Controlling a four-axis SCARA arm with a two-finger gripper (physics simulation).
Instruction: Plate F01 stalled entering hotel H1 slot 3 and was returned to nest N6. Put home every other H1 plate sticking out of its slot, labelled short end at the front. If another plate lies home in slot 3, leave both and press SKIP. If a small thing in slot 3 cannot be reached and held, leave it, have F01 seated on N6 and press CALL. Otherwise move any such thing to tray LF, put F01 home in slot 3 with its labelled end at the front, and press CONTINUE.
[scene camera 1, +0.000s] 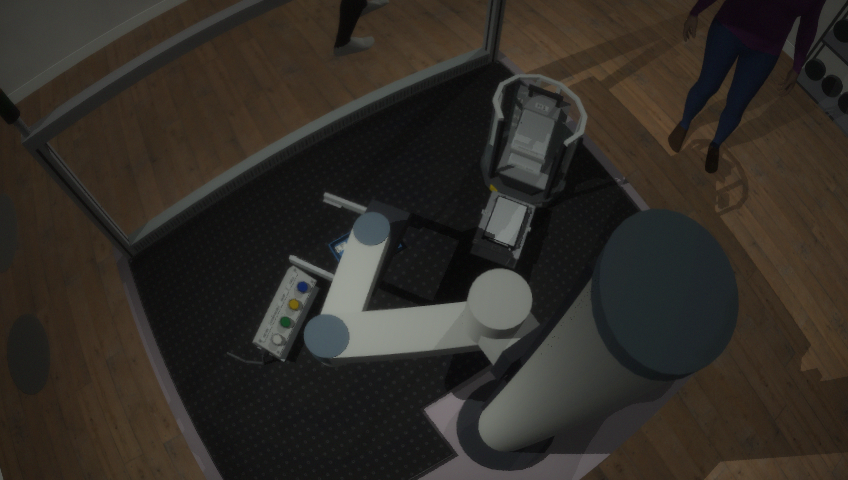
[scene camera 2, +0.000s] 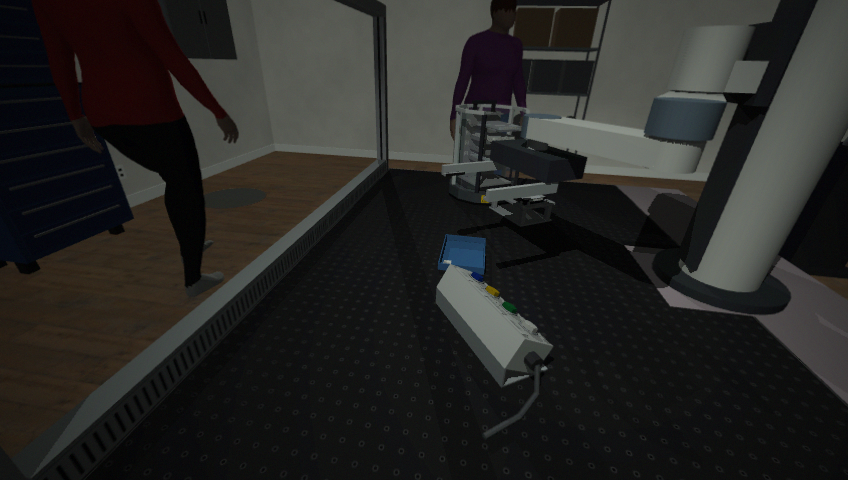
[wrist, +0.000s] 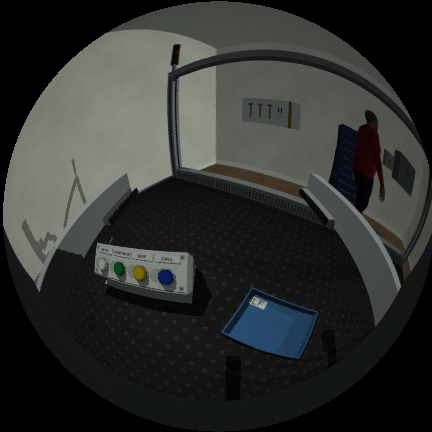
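Where they show: gripper, fingertip midpoint: (scene camera 1: 307, 226) (scene camera 2: 462, 181) (wrist: 218, 176); arm's base, origin of the base link: (scene camera 2: 713, 280).
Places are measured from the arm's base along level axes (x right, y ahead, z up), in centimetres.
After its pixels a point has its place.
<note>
My gripper (scene camera 1: 308, 228) @[x -15.7, y 59.2, z 23.8 cm] (scene camera 2: 465, 182) @[x -15.7, y 59.2, z 23.8 cm] (wrist: 218, 176) @[x -15.7, y 59.2, z 23.8 cm] is open with nothing between its fingers, high above the mat near tray LF. Blue tray LF (scene camera 2: 467, 255) @[x -3.3, y 57.1, z 1.5 cm] (wrist: 270, 325) @[x -3.9, y 58.2, z 1.5 cm] lies on the mat; its floor looks bare. The button box (scene camera 1: 284, 312) @[x -30.1, y 51.3, z 8.0 cm] (scene camera 2: 482, 330) @[x -35.7, y 53.3, z 6.2 cm] stands beside it, with white RETRY, green CONTINUE (wrist: 119, 268) @[x -30.5, y 49.3, z 8.2 cm], yellow SKIP (wrist: 140, 272) @[x -26.5, y 52.1, z 8.2 cm] and blue CALL (wrist: 165, 277) @[x -22.4, y 54.6, z 8.1 cm] buttons. A pale plate (scene camera 1: 507, 220) @[x 28.4, y 42.4, z 8.7 cm] lies on the nest (scene camera 1: 496, 252) @[x 21.5, y 37.5, z 6.9 cm] in front of hotel H1 (scene camera 1: 533, 133) (scene camera 2: 467, 192). Stepped pale surfaces show at the hotel's front; slot 3's contents and plate labels are unreadable.
The robot column (scene camera 1: 559, 380) @[x -7.5, y 0.8, z 70.9 cm] (scene camera 2: 755, 178) @[x -5.5, y 5.0, z 25.7 cm] stands beside the mat. A low barrier with a frame (scene camera 1: 297, 157) @[x -5.5, y 94.3, z 1.3 cm] (scene camera 2: 238, 309) @[x -35.1, y 96.3, z 3.0 cm] runs along one side. A person in red (scene camera 2: 119, 65) (wrist: 367, 150) stands beyond it; a person in purple (scene camera 2: 490, 65) stands behind the hotel.
</note>
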